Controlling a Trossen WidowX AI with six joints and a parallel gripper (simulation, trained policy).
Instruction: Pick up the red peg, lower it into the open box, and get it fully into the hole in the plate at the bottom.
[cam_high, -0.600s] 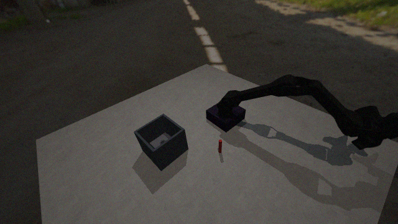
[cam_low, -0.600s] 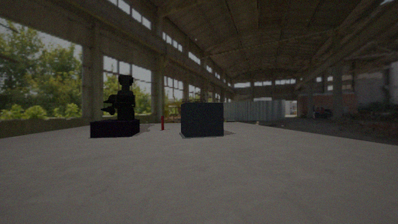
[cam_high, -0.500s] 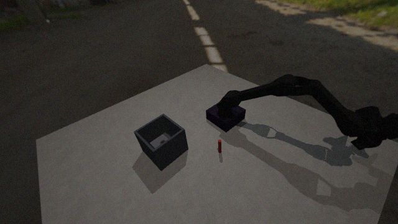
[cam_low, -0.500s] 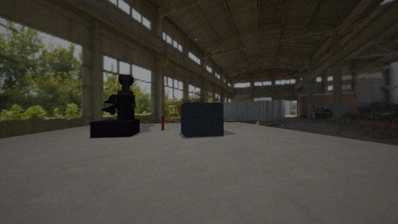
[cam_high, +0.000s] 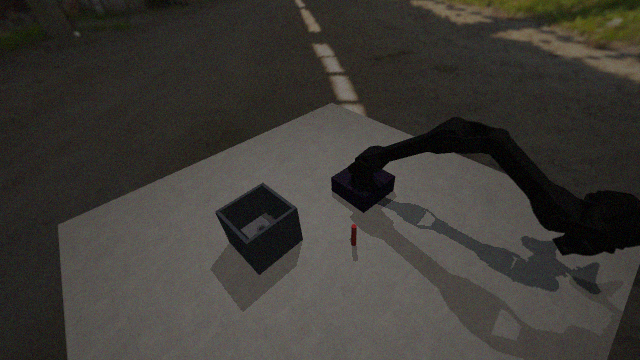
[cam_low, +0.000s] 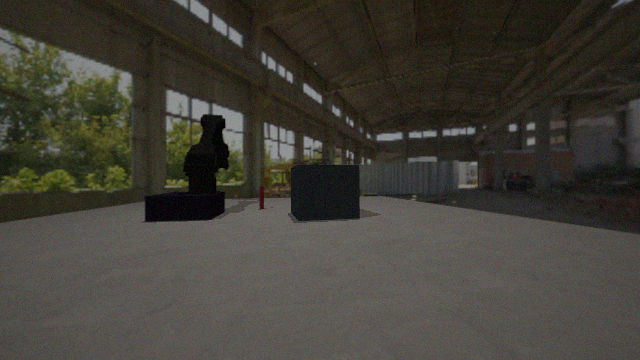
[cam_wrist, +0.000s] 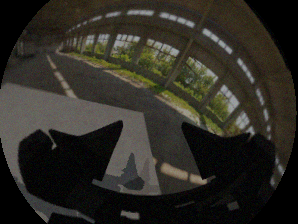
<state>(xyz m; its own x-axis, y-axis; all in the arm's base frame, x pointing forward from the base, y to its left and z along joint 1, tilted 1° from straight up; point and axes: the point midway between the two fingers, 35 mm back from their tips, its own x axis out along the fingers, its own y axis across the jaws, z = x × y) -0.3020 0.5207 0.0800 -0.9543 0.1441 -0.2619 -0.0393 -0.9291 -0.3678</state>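
Now: gripper tip 470 mm short of the red peg, 380 mm to the left of it and 110 mm above it. The rest, counted from my gripper tip: plate 690 mm ahead, 540 mm to the right, 100 mm below.
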